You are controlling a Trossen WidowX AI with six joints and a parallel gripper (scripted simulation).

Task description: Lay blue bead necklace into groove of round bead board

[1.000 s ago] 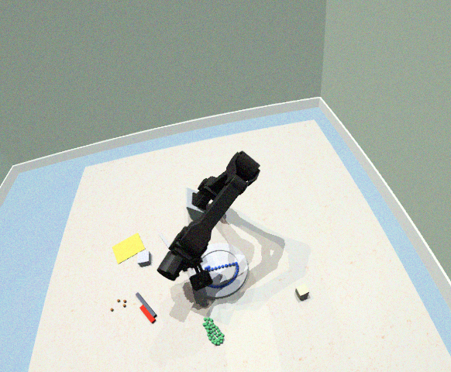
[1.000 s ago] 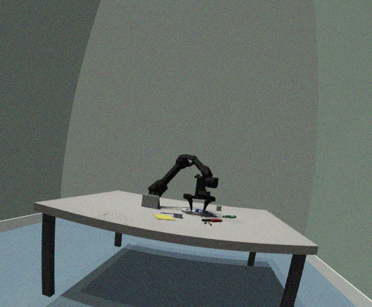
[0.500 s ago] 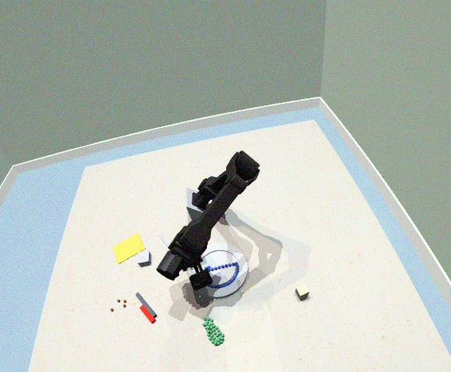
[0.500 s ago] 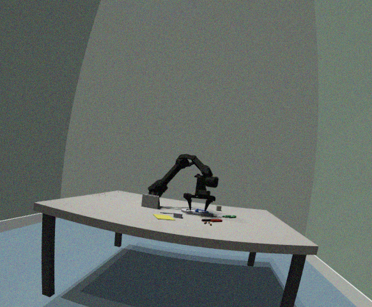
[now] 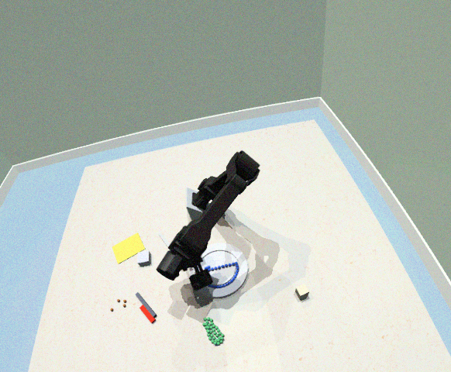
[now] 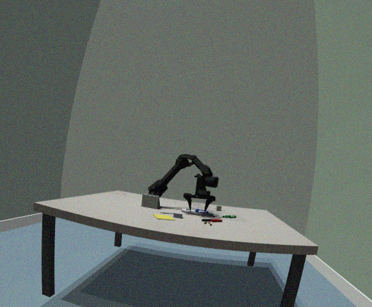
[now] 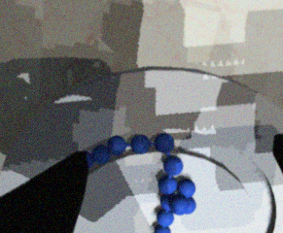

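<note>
Right now my gripper tip is 6 cm to the right of the round bead board, 1 cm past it and 1 cm above it. Also, from my gripper tip: white cube 21 cm to the right, 8 cm behind, 1 cm below; then grey tool 18 cm to the right, 11 cm ahead, 2 cm below; then stick 14 cm behind, 13 cm to the right, 2 cm below.
</note>
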